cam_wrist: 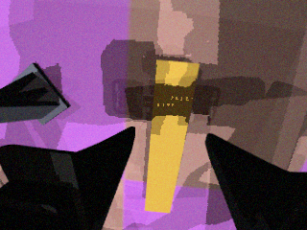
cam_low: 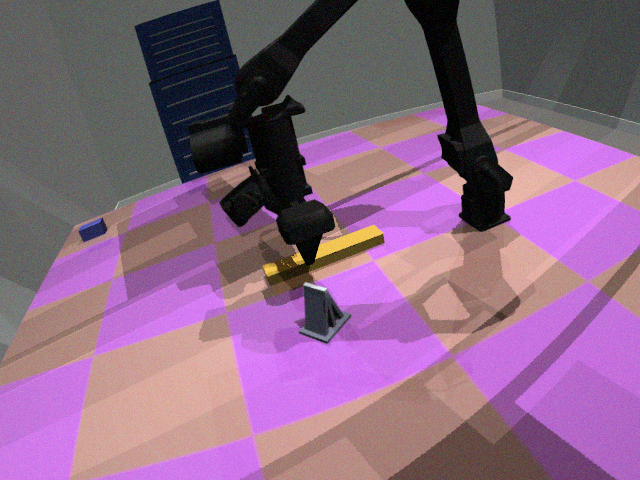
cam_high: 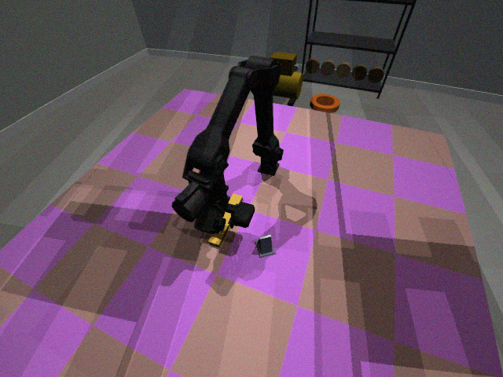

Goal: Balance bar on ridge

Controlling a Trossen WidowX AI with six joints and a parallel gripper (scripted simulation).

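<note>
My gripper tip is 3 cm past the yellow bar and 1 cm above it. The rest, counted from my gripper tip: blue block 45 cm to the right, 45 cm ahead, 1 cm below.
</note>
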